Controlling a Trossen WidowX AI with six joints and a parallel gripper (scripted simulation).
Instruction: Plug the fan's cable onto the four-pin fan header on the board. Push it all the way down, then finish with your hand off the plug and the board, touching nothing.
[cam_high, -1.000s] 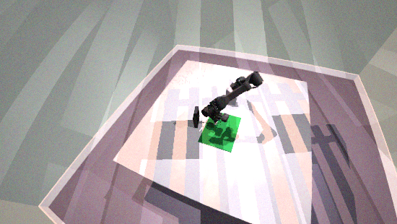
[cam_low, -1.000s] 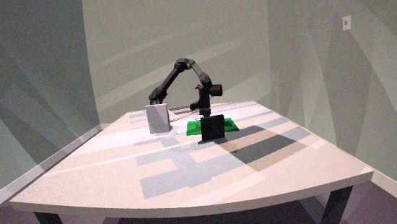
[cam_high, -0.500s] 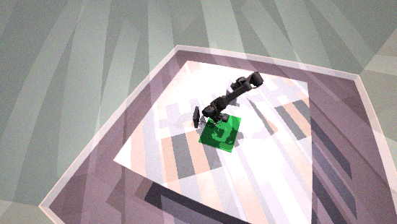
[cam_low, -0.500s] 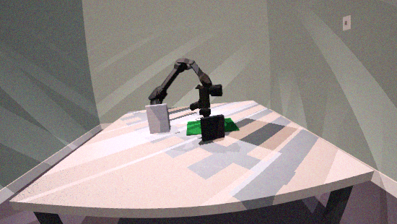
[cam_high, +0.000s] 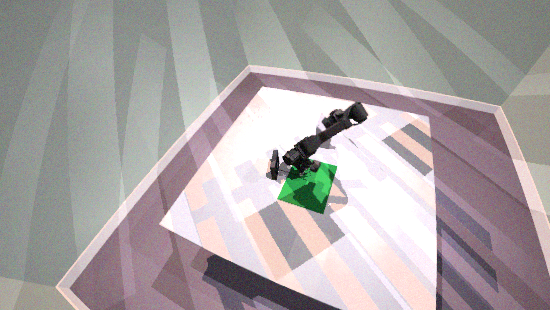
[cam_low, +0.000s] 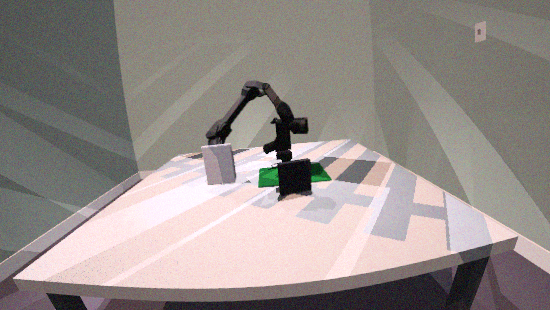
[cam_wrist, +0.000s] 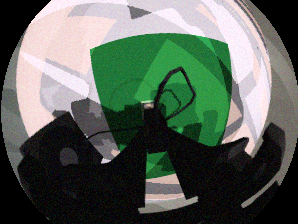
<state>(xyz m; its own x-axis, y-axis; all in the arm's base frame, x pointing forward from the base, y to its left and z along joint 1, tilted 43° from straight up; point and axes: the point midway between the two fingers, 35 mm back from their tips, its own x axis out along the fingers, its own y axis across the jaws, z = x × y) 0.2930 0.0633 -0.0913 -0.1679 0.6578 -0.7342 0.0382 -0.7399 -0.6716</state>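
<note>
Right now the green board is 60 mm to the left of my gripper tip, 50 mm below it and 30 mm ahead of it. Also, from my gripper tip: black fan 130 mm to the right, 40 mm ahead, 20 mm above; dark plug 10 mm behind, 10 mm above.
</note>
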